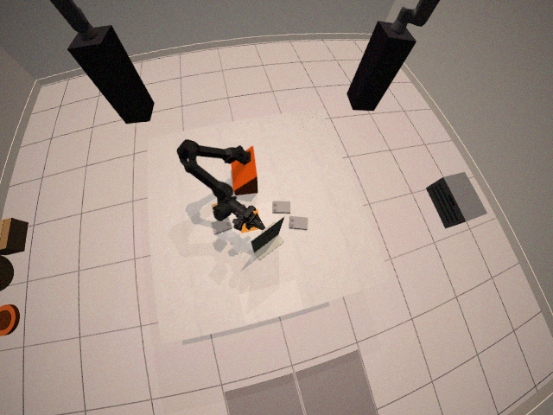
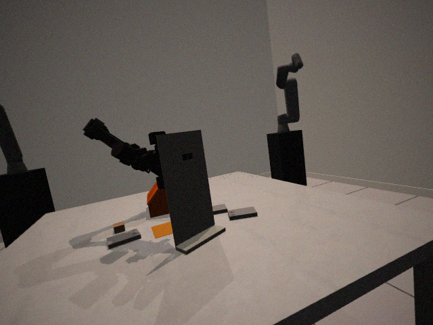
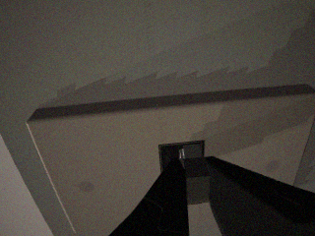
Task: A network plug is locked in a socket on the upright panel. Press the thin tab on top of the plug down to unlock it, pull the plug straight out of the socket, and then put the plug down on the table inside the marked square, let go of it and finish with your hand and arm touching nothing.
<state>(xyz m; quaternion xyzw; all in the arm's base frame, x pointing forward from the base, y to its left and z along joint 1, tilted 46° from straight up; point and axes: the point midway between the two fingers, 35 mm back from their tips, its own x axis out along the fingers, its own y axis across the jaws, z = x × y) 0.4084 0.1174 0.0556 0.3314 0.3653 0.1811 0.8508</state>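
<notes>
Now: gripper tip 260 mm above the orange marked square, 120 mm past it and 80 mm to the left of it. Round my gripper tip: upright grey panel 110 mm below, 20 mm to the left, 20 mm ahead; grey network plug right at my gripper tip; small brown cube 270 mm to the right, 250 mm below, 210 mm behind.
</notes>
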